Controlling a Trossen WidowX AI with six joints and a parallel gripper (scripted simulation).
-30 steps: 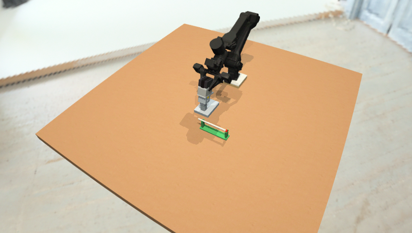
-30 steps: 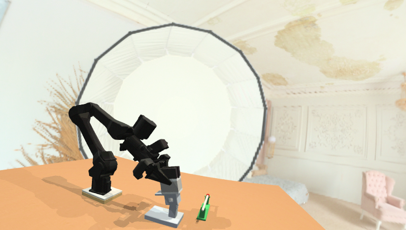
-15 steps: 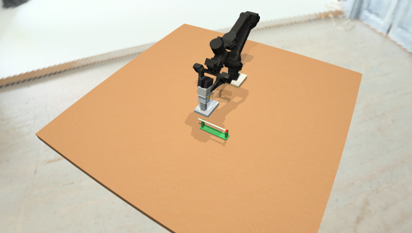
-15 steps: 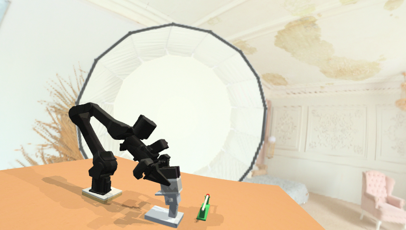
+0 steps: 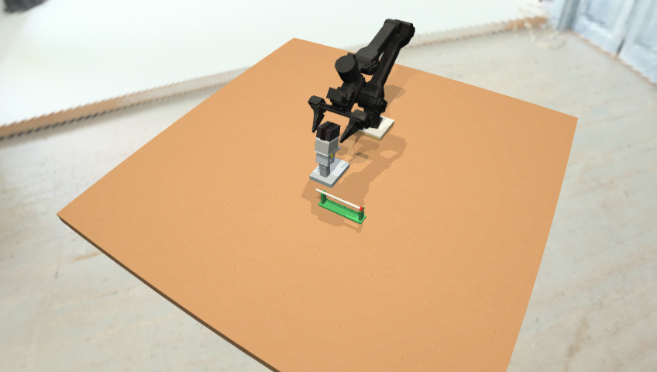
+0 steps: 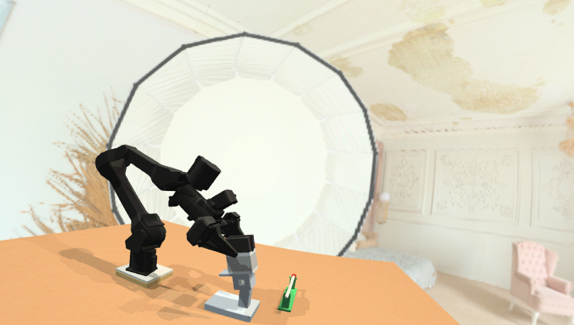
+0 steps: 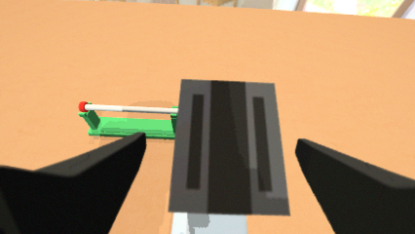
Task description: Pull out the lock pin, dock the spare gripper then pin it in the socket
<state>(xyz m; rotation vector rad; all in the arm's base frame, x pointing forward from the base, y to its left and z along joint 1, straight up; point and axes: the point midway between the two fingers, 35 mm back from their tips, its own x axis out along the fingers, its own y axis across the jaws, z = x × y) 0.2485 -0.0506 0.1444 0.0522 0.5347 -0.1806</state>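
Right now the spare gripper is 2 cm below my gripper tip. From my gripper tip the other things lie so: green pin rest 13 cm ahead, 12 cm below, 9 cm to the left; grey mount 10 cm below.
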